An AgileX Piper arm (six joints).
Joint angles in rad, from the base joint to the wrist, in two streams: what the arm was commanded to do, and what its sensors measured. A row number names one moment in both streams.
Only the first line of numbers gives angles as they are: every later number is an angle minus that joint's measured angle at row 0.
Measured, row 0:
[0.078 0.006 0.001 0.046 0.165 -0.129]
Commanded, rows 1 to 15:
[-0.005 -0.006 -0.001 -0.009 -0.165 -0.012]
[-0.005 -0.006 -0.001 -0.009 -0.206 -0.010]
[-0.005 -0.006 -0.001 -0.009 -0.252 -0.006]
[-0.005 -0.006 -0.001 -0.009 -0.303 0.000]
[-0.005 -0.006 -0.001 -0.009 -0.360 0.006]
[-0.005 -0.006 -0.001 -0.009 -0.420 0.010]
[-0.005 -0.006 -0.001 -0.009 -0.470 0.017]
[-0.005 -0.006 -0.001 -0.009 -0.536 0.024]
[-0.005 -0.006 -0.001 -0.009 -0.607 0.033]
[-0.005 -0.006 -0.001 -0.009 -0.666 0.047]
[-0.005 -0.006 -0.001 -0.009 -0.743 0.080]
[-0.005 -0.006 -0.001 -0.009 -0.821 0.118]
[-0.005 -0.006 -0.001 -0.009 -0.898 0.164]
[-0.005 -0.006 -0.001 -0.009 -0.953 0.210]
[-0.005 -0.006 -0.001 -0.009 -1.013 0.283]
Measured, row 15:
[0.000 -0.001 0.000 -0.004 -0.744 0.103]
